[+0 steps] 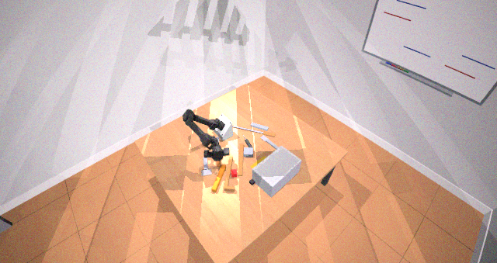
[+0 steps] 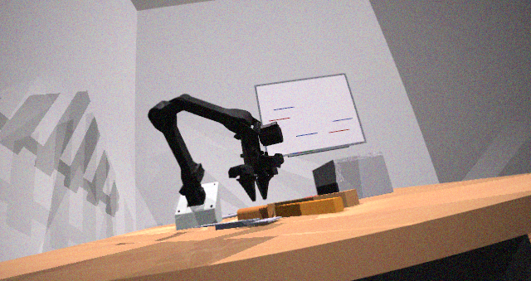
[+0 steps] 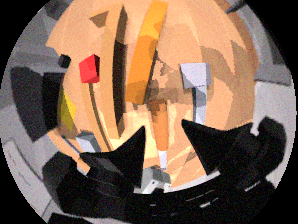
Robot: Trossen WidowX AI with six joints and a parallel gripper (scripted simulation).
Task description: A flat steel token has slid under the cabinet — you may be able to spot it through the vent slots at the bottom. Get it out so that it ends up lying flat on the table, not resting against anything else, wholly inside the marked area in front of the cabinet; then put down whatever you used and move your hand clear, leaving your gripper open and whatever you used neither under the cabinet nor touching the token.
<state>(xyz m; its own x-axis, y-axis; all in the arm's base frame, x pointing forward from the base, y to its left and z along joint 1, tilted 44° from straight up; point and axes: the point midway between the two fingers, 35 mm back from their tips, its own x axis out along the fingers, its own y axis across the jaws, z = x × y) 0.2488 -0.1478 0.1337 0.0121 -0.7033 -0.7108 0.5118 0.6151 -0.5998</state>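
My gripper tip is now 12 cm short of the orange bar, 7 cm to the left of it and 4 cm above it. Also, from my gripper tip: thin wooden stick 7 cm ahead, 16 cm to the left, 5 cm below; then red block 16 cm ahead, 4 cm to the left, 4 cm below; then grey block 6 cm ahead, 24 cm to the left, 4 cm below.
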